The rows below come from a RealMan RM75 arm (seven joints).
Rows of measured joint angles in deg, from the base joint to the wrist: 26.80, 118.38, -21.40, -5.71, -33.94, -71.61, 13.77; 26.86, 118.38, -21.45, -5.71, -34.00, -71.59, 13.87; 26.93, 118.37, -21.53, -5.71, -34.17, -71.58, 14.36; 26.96, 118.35, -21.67, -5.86, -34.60, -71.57, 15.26; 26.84, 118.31, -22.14, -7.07, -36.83, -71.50, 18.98; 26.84, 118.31, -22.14, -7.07, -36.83, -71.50, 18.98; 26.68, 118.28, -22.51, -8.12, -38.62, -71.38, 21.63; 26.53, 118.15, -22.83, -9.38, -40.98, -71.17, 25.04; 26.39, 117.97, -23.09, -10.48, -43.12, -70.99, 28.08; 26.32, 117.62, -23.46, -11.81, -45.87, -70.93, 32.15; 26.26, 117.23, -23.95, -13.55, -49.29, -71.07, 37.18; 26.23, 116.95, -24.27, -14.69, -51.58, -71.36, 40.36; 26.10, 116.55, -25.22, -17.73, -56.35, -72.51, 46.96; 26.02, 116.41, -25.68, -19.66, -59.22, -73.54, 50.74; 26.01, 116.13, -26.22, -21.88, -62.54, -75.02, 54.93; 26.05, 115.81, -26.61, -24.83, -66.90, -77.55, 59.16; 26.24, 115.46, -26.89, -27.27, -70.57, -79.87, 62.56; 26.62, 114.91, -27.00, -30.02, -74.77, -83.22, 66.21; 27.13, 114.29, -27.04, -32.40, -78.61, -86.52, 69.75; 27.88, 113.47, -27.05, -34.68, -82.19, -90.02, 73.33; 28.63, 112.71, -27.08, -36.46, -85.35, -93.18, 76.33; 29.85, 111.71, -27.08, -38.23, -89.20, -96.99, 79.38; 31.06, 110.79, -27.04, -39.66, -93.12, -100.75, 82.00; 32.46, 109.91, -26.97, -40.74, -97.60, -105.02, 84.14
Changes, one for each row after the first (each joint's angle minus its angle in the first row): 0.06, 0.00, -0.05, 0.00, -0.06, 0.02, 0.10; 0.13, -0.01, -0.13, 0.00, -0.23, 0.03, 0.59; 0.16, -0.03, -0.27, -0.15, -0.66, 0.04, 1.49; 0.04, -0.07, -0.74, -1.36, -2.89, 0.11, 5.21; 0.04, -0.07, -0.74, -1.36, -2.89, 0.11, 5.21; -0.12, -0.10, -1.11, -2.41, -4.68, 0.23, 7.86; -0.27, -0.23, -1.43, -3.67, -7.04, 0.44, 11.27; -0.41, -0.41, -1.69, -4.77, -9.18, 0.62, 14.31; -0.48, -0.76, -2.06, -6.10, -11.93, 0.68, 18.38; -0.54, -1.15, -2.55, -7.84, -15.35, 0.54, 23.41; -0.57, -1.43, -2.87, -8.98, -17.64, 0.25, 26.59; -0.70, -1.83, -3.82, -12.02, -22.41, -0.90, 33.19; -0.78, -1.97, -4.28, -13.95, -25.28, -1.93, 36.97; -0.79, -2.25, -4.82, -16.17, -28.60, -3.41, 41.16; -0.75, -2.57, -5.21, -19.12, -32.96, -5.94, 45.39; -0.56, -2.92, -5.49, -21.56, -36.63, -8.26, 48.79; -0.18, -3.47, -5.60, -24.31, -40.83, -11.61, 52.44; 0.33, -4.09, -5.64, -26.69, -44.67, -14.91, 55.98; 1.08, -4.91, -5.65, -28.97, -48.25, -18.41, 59.56; 1.83, -5.67, -5.68, -30.75, -51.41, -21.57, 62.56; 3.05, -6.67, -5.68, -32.52, -55.26, -25.38, 65.61; 4.26, -7.59, -5.64, -33.95, -59.18, -29.14, 68.23; 5.66, -8.47, -5.57, -35.03, -63.66, -33.41, 70.37
